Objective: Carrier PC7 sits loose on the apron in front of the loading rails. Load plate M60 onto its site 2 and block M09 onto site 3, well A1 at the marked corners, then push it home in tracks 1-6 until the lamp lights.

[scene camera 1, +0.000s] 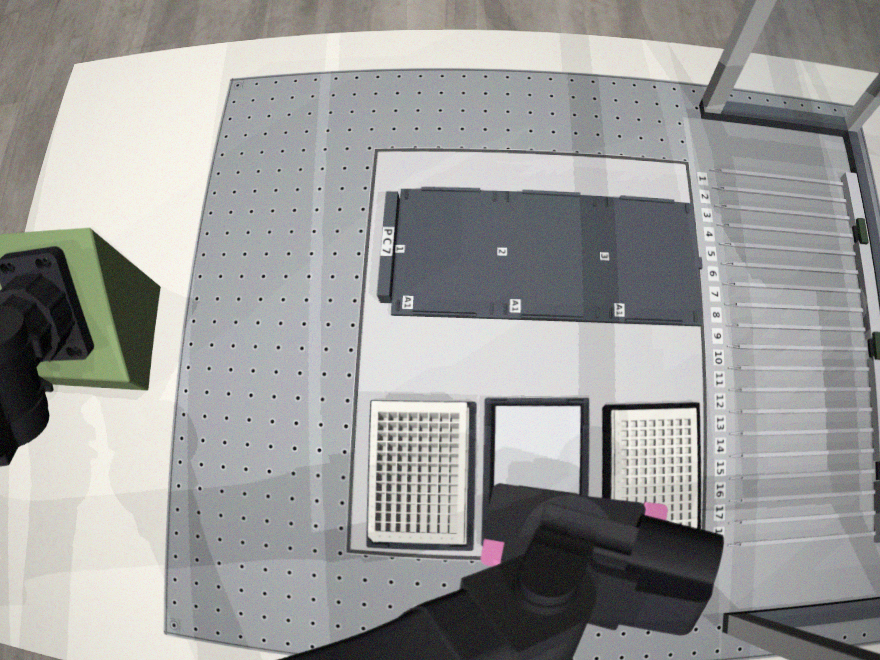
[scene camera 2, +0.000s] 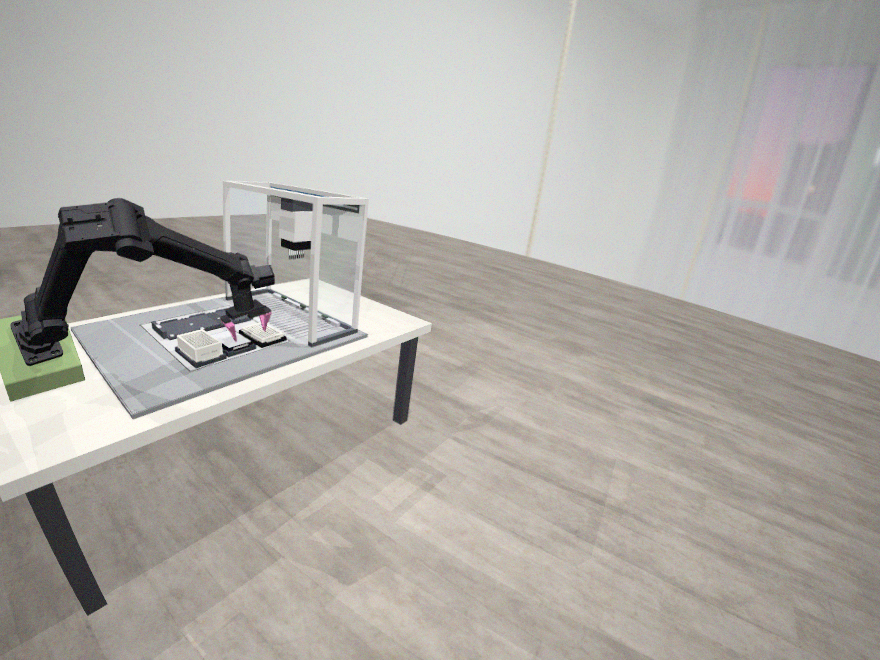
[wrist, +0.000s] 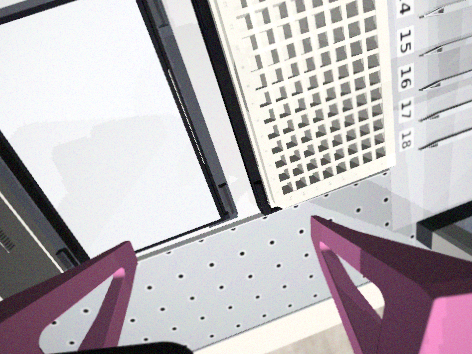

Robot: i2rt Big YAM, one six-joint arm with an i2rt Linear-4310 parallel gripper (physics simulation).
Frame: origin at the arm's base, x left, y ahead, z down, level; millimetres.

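Seen in the pictures: gripper, fingertip midpoint: (scene camera 2: 250, 336) (wrist: 221, 238); arm's base at its link origin: (scene camera 1: 47, 302) (scene camera 2: 37, 340).
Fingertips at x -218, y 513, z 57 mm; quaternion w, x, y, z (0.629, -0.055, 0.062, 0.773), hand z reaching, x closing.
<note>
Pixels of each thing's top centre, then the offset from my fingertips to it. "pt": a spot on its surface instead. Level surfaces: height alone.
- Dark grey carrier PC7 at its top centre: (scene camera 1: 550, 246) (scene camera 2: 203, 316) dy -10, dx +274, dz +15 mm
- taller cream gridded block at its top centre: (scene camera 1: 417, 472) (scene camera 2: 198, 339) dy -139, dx +62, dz -8 mm
- dark-rimmed nest at a spot on its surface: (wrist: 190, 118) pt dy +9, dx +59, dz +31 mm
- lower cream gridded plate at its top centre: (wrist: 321, 88) (scene camera 1: 657, 475) (scene camera 2: 262, 330) dy +80, dx +49, dz +19 mm
- pipetting head at its top centre: (scene camera 2: 298, 210) dy +319, dx +165, dz -356 mm
- Perforated board at its surface level: dz +45 mm
Dark grey carrier PC7 (scene camera 1: 454, 284) (scene camera 2: 181, 325) lies flat on the white apron (scene camera 1: 526, 362), its right end near tracks 1-7. Sites 1, 2 and 3 are bare; the A1 marks are on its lower edge in scene camera 1. Below it stand a taller cream gridded block (scene camera 1: 419, 472) (scene camera 2: 199, 345), a dark-rimmed nest (scene camera 1: 489, 440) (wrist: 192, 117) with a plain white inside, and a lower cream gridded plate (scene camera 1: 653, 454) (scene camera 2: 275, 334) (wrist: 315, 100). No M60 or M09 label is readable. My gripper (scene camera 1: 573, 531) (scene camera 2: 250, 333) (wrist: 221, 238) is open and empty above the nest's lower end, its pink fingers wide apart.
The loading rails (scene camera 1: 789, 454), numbered 1-18, lie to the right. The enclosure's post (scene camera 1: 739, 56) (scene camera 2: 317, 269) rises beside them, and a pipetting head (scene camera 2: 294, 227) hangs inside. My arm's green base (scene camera 1: 117, 305) (scene camera 2: 42, 380) stands at the left. Perforated board (scene camera 1: 270, 284) surrounds the apron.
</note>
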